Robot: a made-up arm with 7 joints.
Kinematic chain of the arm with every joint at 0, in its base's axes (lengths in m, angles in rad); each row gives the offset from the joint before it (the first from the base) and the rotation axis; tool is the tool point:
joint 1: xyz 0 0 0.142 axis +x
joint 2: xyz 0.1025 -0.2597 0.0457 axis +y
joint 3: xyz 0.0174 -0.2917 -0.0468 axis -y
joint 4: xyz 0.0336 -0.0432 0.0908 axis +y
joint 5: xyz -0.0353 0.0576 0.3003 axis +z
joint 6: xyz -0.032 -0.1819 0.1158 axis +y
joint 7: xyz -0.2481 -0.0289 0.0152 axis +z
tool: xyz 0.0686 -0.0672 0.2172
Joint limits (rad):
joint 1: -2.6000..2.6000
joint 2: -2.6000..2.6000
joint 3: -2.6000..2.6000
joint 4: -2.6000..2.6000
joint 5: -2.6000..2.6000
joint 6: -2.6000..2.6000
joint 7: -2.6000..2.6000
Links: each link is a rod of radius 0.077 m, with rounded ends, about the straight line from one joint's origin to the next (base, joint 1, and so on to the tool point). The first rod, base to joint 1, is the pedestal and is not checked.
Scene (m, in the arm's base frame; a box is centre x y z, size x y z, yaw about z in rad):
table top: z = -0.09
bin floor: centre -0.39 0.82 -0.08 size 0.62 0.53 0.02 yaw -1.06
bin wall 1: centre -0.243 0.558 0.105 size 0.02 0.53 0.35 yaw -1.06
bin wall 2: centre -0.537 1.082 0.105 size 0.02 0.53 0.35 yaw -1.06
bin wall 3: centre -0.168 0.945 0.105 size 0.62 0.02 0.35 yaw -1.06
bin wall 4: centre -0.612 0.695 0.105 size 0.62 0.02 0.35 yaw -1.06
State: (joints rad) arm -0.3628 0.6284 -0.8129 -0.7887 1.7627 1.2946 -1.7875
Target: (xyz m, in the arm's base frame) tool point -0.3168 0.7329 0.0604
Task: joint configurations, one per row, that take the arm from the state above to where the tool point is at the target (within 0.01 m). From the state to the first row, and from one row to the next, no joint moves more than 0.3 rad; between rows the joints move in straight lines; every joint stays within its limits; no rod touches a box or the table.
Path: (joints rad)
1: -0.6488 0.8868 -1.0254 -0.7452 1.7443 1.4319 -1.7776
2: -0.9349 1.1453 -1.2380 -0.7018 1.7260 1.5692 -1.7678
3: -1.2209 1.4037 -1.4505 -0.6583 1.7076 1.7064 -1.7579
4: -1.5069 1.6621 -1.6631 -0.6148 1.6892 1.8437 -1.7481
5: -1.4986 1.7987 -1.8202 -0.3544 1.6369 1.8394 -1.7207
6: -1.4902 1.9353 -1.9774 -0.0939 1.5846 1.8351 -1.6933
7: -1.4819 2.0719 -2.1345 0.1665 1.5323 1.8308 -1.6660
8: -1.4736 2.2085 -2.2917 0.4270 1.4801 1.8265 -1.6386
9: -1.4652 2.3451 -2.4489 0.6875 1.4278 1.8222 -1.6112
10: -1.7238 2.3482 -2.4507 0.6870 1.5255 1.8921 -1.6209
11: -1.9823 2.3513 -2.4526 0.6866 1.6232 1.9621 -1.6307

